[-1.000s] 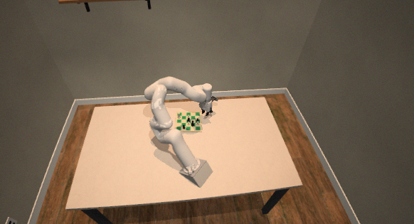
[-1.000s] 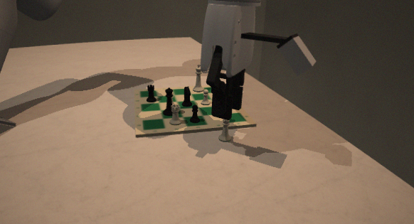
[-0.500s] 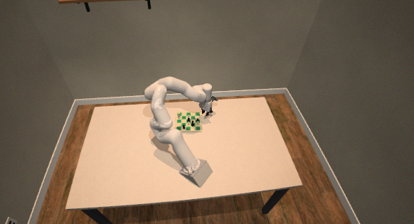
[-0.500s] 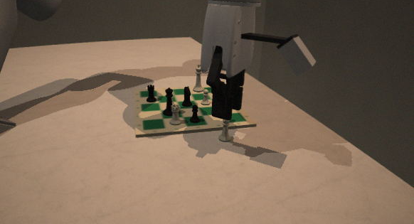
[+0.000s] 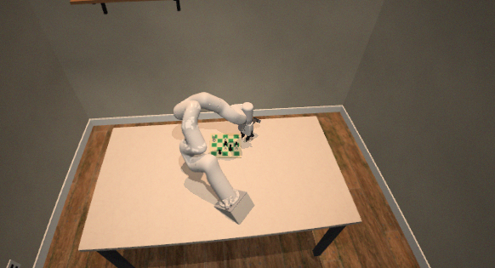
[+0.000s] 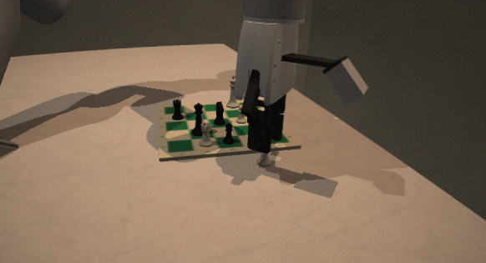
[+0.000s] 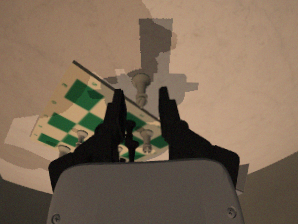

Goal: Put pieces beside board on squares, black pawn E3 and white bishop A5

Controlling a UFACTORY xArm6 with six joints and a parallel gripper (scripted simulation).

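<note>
The white bishop lies 30 mm ahead of my hand, 220 mm to the left of it and 10 mm below it. From my hand the other things lie so: black bishop 20 mm behind, 140 mm to the left, 30 mm below; black pawn 30 mm behind, 70 mm to the left, 30 mm below; chessboard 20 mm behind, 140 mm to the left, 50 mm below.
</note>
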